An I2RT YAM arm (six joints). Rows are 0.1 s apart.
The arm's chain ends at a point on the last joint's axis. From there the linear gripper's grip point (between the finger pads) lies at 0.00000 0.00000 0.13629 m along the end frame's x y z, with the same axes.
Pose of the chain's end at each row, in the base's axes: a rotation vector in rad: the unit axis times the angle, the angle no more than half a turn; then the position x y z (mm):
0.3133, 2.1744, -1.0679, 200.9, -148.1, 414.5
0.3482, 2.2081, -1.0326, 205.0, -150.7, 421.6
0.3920, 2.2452, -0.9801, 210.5, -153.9, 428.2
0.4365, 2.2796, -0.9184, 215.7, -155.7, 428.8
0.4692, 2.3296, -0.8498, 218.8, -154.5, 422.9
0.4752, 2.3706, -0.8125, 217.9, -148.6, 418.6
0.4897, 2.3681, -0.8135, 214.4, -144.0, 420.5
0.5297, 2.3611, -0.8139, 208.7, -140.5, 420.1
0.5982, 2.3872, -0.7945, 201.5, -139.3, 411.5
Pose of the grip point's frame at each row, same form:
0.3133, 2.1744, -1.0679, 265.5, -253.0, 356.2
0.3482, 2.2081, -1.0326, 267.4, -253.9, 358.2
0.3920, 2.2452, -0.9801, 271.0, -254.3, 358.6
0.4365, 2.2796, -0.9184, 274.8, -252.4, 353.1
0.4692, 2.3296, -0.8498, 276.2, -246.1, 339.9
0.4752, 2.3706, -0.8125, 273.7, -236.6, 330.7
0.4897, 2.3681, -0.8135, 269.5, -232.4, 332.6
0.5297, 2.3611, -0.8139, 262.2, -229.8, 332.1
0.5982, 2.3872, -0.7945, 249.9, -227.4, 319.5

